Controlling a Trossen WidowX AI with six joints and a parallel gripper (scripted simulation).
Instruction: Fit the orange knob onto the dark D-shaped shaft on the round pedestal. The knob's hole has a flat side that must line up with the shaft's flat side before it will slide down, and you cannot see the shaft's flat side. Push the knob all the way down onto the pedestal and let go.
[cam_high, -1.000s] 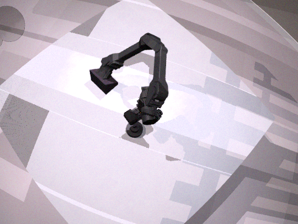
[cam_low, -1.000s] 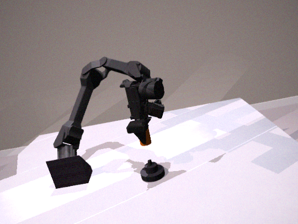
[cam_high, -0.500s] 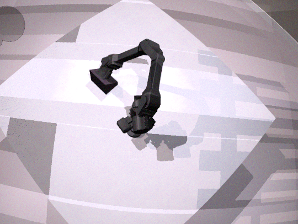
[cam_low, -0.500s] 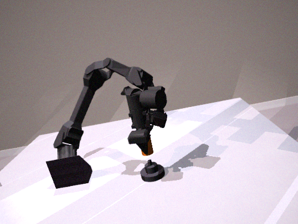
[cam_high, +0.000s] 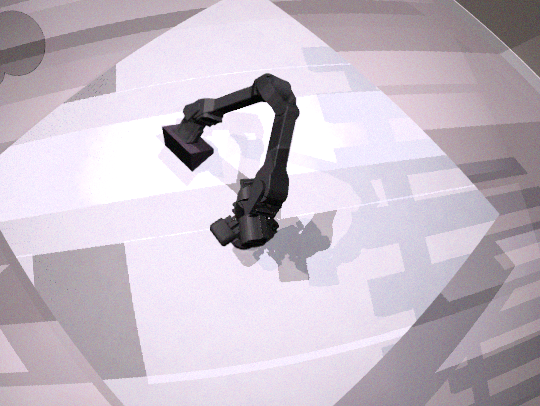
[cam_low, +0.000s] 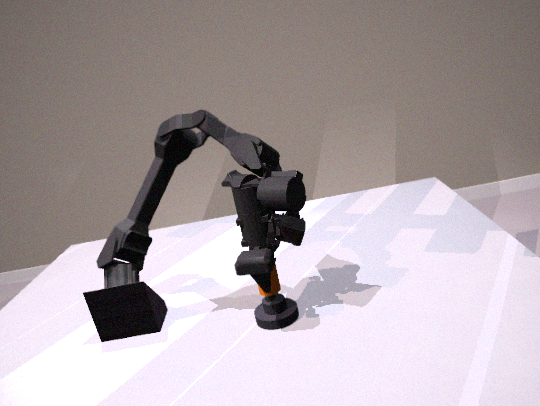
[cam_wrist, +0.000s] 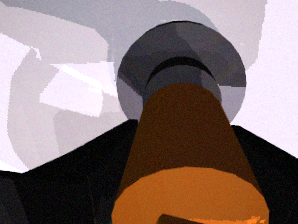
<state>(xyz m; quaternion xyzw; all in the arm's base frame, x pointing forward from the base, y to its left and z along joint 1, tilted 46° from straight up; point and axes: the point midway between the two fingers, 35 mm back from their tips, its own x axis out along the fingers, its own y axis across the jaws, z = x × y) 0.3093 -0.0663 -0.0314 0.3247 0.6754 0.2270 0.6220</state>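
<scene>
Right now the dark round pedestal is 40 mm below my gripper tip. Also, from my gripper tip: orange knob (20 mm above).
</scene>
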